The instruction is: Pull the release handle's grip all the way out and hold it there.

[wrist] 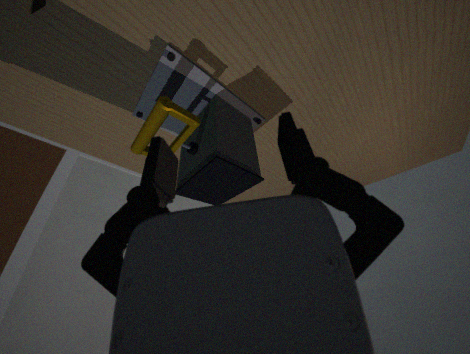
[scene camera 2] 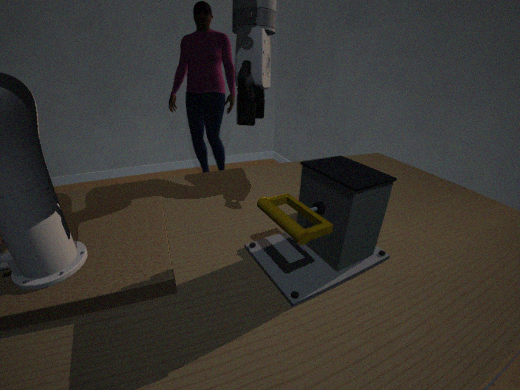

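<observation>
The release handle is a yellow rectangular frame with a thick round grip bar [scene camera 2: 282,220] [wrist: 149,127] on its outer side. A short shaft [scene camera 2: 313,209] joins it to a grey box [scene camera 2: 367,220] [wrist: 225,130] with a dark lid. The box stands on a light base plate [scene camera 2: 320,281] [wrist: 150,95]; the handle is level above the plate, a short gap from the box. My gripper [scene camera 2: 253,120] [wrist: 223,138] is open and empty, high above the table and behind the handle in the scene view. In the wrist view one finger overlaps part of the handle frame.
The arm's white base [scene camera 2: 40,250] stands at the left on a raised wooden slab [scene camera 2: 125,255]. A person in a pink top [scene camera 2: 207,65] stands behind the table, beside the gripper in the scene view. Dark bolt heads [scene camera 2: 295,294] [wrist: 171,56] stick up at the plate's corners.
</observation>
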